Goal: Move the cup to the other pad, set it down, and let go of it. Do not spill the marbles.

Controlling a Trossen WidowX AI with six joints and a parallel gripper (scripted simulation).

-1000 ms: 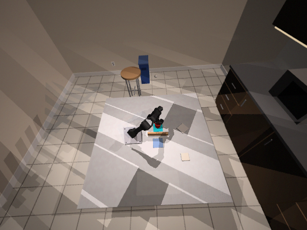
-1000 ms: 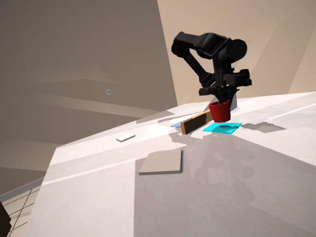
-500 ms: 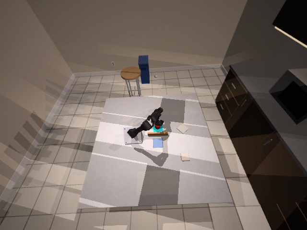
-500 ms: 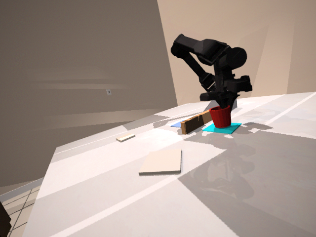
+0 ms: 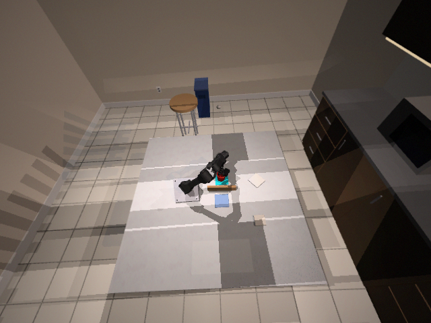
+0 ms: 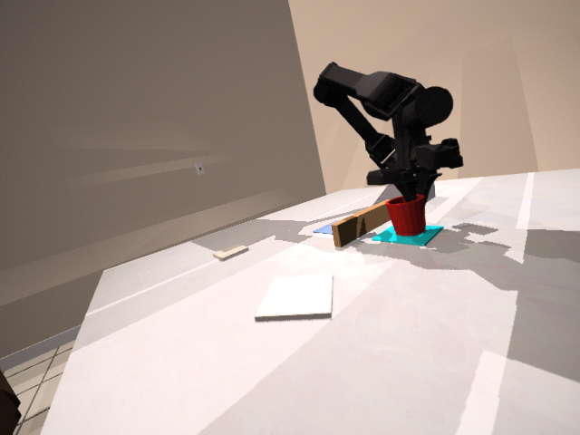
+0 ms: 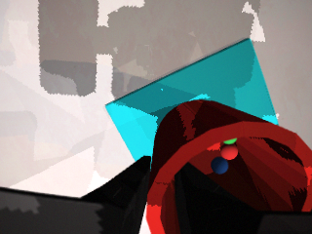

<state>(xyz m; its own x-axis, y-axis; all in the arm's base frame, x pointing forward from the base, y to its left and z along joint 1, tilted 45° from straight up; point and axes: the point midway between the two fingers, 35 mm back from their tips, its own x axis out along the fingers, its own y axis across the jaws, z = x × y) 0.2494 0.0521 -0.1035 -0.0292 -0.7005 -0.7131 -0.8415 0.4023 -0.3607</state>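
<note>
Now: the red cup 2 cm ahead of my gripper tip and 2 cm to the right of it. Round my gripper tip: blue marble (3 cm ahead, 3 cm to the right, 3 cm below); red marble (4 cm ahead, 3 cm to the right, 3 cm below); cyan pad (3 cm ahead, 2 cm to the right, 5 cm below).
</note>
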